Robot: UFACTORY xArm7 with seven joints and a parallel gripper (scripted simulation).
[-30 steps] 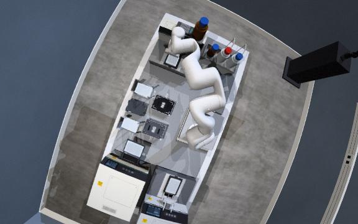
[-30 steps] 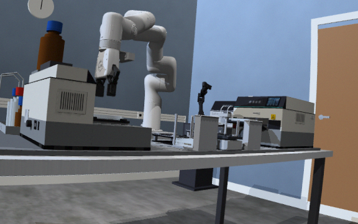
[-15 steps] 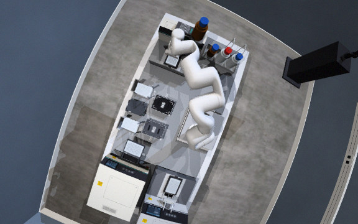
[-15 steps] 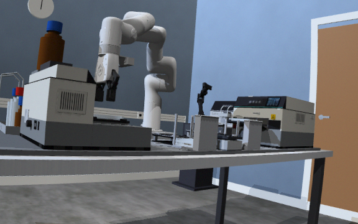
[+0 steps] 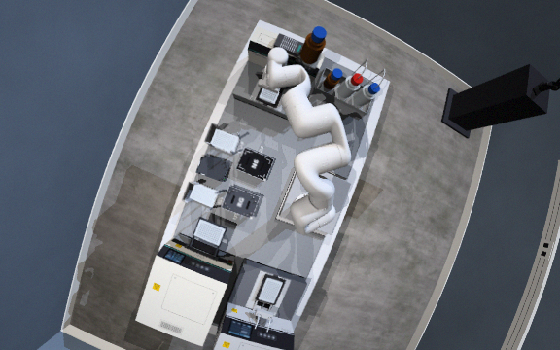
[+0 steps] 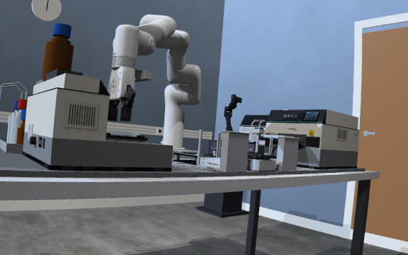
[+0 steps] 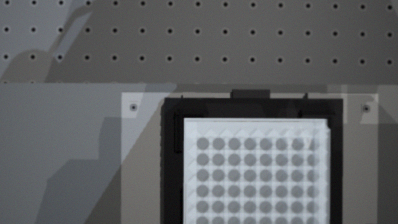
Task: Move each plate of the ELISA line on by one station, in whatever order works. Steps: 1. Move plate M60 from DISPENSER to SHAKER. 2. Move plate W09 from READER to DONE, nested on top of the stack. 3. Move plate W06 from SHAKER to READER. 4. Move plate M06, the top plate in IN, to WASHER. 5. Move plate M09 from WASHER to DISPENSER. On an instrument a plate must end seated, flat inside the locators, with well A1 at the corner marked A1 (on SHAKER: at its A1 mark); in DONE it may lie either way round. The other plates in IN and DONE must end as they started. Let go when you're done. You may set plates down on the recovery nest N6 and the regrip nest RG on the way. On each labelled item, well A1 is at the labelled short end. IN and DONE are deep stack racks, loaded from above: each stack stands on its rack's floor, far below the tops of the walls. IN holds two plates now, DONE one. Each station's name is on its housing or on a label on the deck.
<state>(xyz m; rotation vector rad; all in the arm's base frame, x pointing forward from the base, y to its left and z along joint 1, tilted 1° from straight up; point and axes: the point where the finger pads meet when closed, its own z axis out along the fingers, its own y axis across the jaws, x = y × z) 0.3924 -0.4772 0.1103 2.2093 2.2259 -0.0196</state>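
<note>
Right now the plate M60 is 5 cm below my hand. Round my hand: black nest N6: 7 cm behind, 38 cm to the left, 11 cm below; then brown bottle: 11 cm behind, 18 cm to the right, 15 cm above; then grey regrip nest RG: 7 cm behind, 58 cm to the left, 8 cm below.
</note>
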